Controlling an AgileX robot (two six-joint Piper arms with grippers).
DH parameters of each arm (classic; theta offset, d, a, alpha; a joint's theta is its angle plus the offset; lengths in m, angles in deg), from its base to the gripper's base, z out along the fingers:
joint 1: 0 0.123 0 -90
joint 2: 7.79 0 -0.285 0
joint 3: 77.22 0 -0.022 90
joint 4: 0 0.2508 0 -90
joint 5: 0 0 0.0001 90
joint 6: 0 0.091 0 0
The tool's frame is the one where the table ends.
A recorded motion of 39 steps. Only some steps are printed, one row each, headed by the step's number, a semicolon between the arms.
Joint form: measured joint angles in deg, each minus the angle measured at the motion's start. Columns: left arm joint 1, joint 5, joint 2, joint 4, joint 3, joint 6; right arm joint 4, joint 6, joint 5, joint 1, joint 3, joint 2.
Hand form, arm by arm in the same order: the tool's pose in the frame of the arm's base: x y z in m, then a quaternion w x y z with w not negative. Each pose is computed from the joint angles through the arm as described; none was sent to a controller.
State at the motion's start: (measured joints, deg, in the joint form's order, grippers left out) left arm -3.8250 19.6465 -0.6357 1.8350 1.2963 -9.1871; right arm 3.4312 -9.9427 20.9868 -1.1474 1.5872 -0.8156
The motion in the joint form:
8: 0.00 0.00 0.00 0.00 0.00 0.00; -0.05 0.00 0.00 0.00 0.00 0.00
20: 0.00 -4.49 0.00 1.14 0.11 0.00; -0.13 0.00 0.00 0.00 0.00 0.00
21: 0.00 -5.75 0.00 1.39 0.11 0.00; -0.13 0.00 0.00 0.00 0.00 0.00
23: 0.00 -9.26 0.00 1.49 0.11 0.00; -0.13 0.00 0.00 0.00 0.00 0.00
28: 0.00 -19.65 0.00 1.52 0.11 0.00; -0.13 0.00 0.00 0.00 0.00 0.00
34: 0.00 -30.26 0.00 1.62 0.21 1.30; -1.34 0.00 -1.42 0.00 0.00 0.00
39: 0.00 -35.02 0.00 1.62 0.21 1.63; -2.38 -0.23 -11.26 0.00 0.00 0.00
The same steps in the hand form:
8: 0.0533 -0.0026 0.1752 0.60410 -0.02847 0.79447 -0.05538; 0.0527 0.0009 0.1717 0.59580 -0.04576 0.80115 -0.03281
20: 0.0550 -0.0024 0.1816 0.63459 -0.02108 0.77087 -0.05105; 0.0527 0.0008 0.1717 0.59576 -0.04613 0.80114 -0.03340
21: 0.0554 -0.0025 0.1835 0.64312 -0.01923 0.76386 -0.05041; 0.0527 0.0008 0.1717 0.59576 -0.04613 0.80114 -0.03340
23: 0.0561 -0.0028 0.1890 0.66607 -0.01707 0.74382 -0.05286; 0.0527 0.0008 0.1717 0.59576 -0.04613 0.80114 -0.03340
28: 0.0564 -0.0038 0.2055 0.73008 -0.01192 0.68047 -0.06167; 0.0527 0.0008 0.1717 0.59576 -0.04613 0.80114 -0.03340
34: 0.0536 -0.0046 0.2215 0.78949 0.00084 0.61075 -0.06079; 0.0533 0.0000 0.1738 0.60489 -0.05103 0.79349 -0.04337
39: 0.0514 -0.0049 0.2287 0.81411 0.00450 0.57739 -0.06191; 0.0562 -0.0008 0.1892 0.66972 -0.05261 0.73839 -0.05911

